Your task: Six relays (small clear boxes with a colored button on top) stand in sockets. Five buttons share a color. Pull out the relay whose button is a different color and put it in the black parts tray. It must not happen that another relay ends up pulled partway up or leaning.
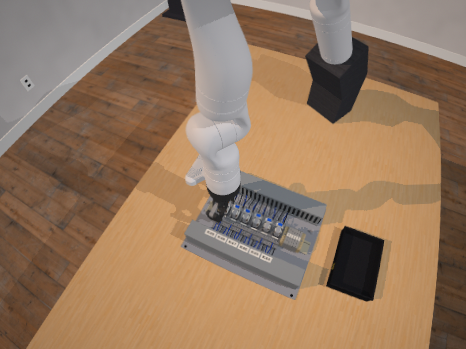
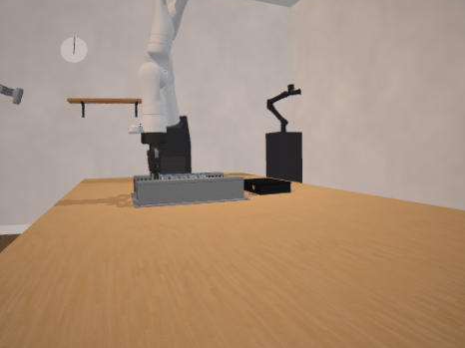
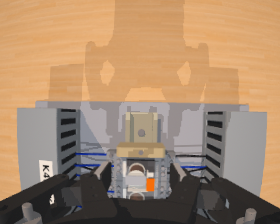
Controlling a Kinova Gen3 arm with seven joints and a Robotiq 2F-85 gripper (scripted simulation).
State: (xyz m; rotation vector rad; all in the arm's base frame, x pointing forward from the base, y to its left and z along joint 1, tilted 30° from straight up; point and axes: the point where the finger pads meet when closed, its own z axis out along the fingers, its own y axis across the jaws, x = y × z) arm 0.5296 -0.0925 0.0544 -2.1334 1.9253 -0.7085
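The relay lies 10 mm below my hand. Round my hand: black parts tray (30 mm behind, 370 mm to the left, 40 mm below).
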